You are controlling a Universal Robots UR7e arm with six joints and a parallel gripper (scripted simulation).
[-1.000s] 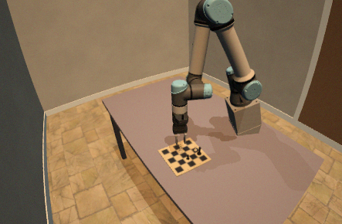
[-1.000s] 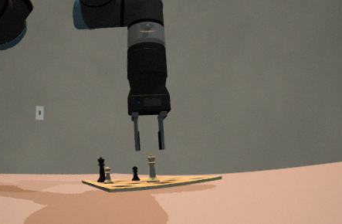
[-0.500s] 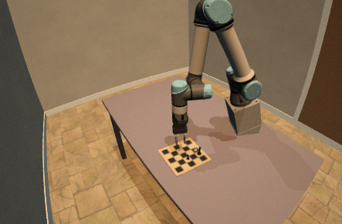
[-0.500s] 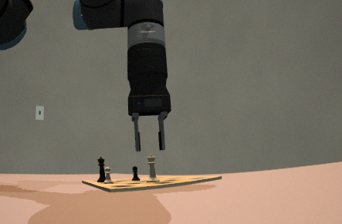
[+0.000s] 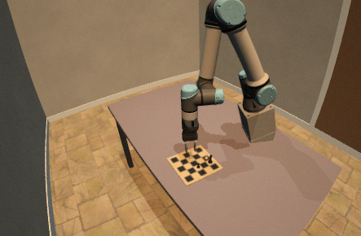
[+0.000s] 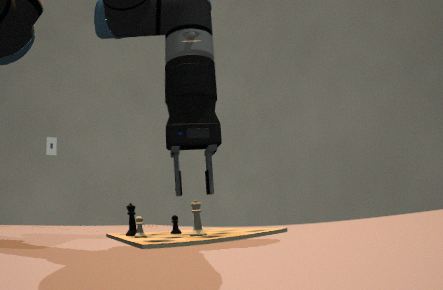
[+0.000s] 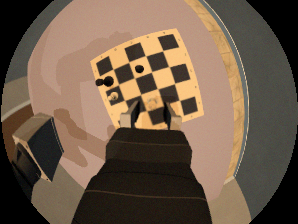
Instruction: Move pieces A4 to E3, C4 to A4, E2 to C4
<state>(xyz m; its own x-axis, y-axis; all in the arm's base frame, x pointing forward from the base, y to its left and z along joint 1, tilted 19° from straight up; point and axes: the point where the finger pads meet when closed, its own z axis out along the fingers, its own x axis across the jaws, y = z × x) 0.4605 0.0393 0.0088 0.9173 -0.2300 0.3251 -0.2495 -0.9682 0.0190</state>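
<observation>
My gripper is now 50 mm above the tall white piece. The rest, counted from my hand: chessboard: 40 mm to the left, 80 mm below; then white pawn: 80 mm behind, 30 mm to the left, 60 mm below; then black pawn: 10 mm behind, 70 mm to the left, 60 mm below.
</observation>
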